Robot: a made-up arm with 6 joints.
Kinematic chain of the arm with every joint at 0, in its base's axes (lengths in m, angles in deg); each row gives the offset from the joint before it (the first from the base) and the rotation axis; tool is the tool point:
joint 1: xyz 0 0 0.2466 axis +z
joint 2: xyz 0 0 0 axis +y
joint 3: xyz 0 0 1.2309 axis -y
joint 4: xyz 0 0 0 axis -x
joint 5: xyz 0.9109 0 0 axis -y
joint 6: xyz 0 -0.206 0 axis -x
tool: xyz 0 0 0
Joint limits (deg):
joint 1: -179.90..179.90
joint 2: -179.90..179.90
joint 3: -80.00..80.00
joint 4: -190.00..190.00
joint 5: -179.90..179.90
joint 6: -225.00..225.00
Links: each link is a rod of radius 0.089 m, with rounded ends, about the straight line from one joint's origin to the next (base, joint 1, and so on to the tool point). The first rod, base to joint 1, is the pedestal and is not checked.
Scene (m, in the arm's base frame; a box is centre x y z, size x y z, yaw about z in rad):
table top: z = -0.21
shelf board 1: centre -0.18 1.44 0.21 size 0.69 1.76 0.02 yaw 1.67
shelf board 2: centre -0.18 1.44 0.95 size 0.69 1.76 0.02 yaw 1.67
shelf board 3: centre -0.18 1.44 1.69 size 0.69 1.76 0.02 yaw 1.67
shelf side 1: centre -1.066 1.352 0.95 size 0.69 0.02 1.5 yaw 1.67
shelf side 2: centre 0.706 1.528 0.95 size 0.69 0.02 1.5 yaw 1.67
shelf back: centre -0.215 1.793 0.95 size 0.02 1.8 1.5 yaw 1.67
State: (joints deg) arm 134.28 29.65 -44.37 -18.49 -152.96 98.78
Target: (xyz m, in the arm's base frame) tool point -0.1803 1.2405 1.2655
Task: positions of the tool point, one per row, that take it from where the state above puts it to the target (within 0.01 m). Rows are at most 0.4 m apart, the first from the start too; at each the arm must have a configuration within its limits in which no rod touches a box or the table.
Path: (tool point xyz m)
1: -0.3854 0.8279 0.6538
2: -0.2867 0.8760 0.9467
3: -0.1376 0.8104 1.2655
4: -0.1708 1.0249 1.2845
5: -0.1803 1.2404 1.2656

